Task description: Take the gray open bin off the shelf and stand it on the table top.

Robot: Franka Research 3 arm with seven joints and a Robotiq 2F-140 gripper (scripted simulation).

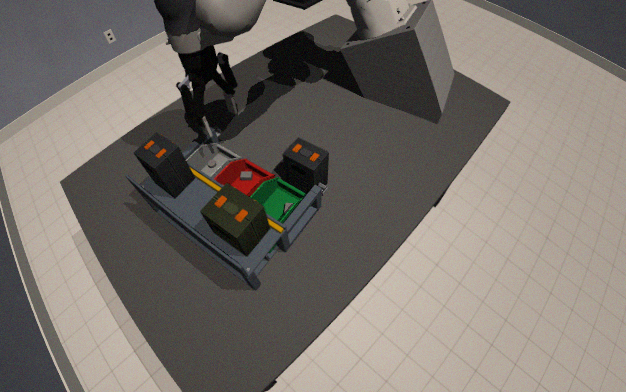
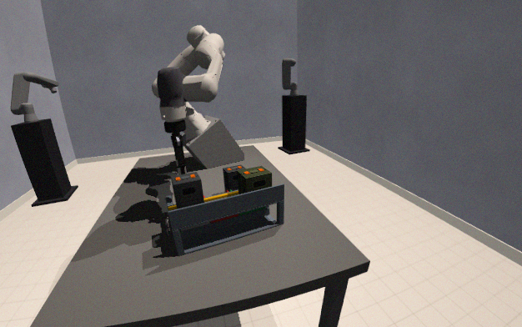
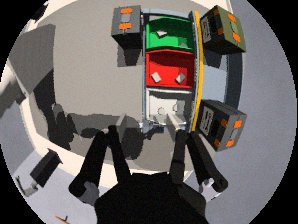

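Right now the gray open bin is 9 cm ahead of my hand and 13 cm below it. The rest, counted from my hand: red bin (8 cm ahead, 12 cm to the left, 13 cm below); green bin (7 cm ahead, 23 cm to the left, 13 cm below); yellow rail (13 cm ahead, 12 cm to the left, 7 cm below).
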